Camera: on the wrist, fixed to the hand. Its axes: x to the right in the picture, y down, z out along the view.
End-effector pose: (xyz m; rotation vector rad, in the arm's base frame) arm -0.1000 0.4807 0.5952 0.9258 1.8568 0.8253
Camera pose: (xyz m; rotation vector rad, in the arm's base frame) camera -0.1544 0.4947 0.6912 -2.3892 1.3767 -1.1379
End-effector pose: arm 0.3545 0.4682 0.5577 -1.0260 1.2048 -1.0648
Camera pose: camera 0.2751 0.4881 0.4824 0.7518 0.7419 1.5963
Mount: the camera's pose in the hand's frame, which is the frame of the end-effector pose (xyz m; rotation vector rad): -0.0090 0.0716 -0.0846 -0.1741 -0.8131 2.9356
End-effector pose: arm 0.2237 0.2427 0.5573 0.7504 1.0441 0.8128
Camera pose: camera 0.1268 0.2828 0.5943 -1.4923 1.4707 -1.8392
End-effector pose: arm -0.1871 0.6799 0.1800 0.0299 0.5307 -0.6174
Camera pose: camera -0.1926 0.7588 0.1019 0.2946 -0.5810 2.2260
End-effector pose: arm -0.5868 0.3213 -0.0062 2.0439 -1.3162 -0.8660
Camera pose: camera -0.5658 0.3123 0.1026 -1.4767 -2.2194 0.0574
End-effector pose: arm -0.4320 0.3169 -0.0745 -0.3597 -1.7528 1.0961
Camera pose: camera -0.3723 0.3929 -0.1295 1.4076 0.1115 -1.1472
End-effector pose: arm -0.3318 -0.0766 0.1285 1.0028 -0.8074 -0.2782
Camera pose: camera -0.2880 0.0206 0.1599 -1.2483 -1.9900 1.8140
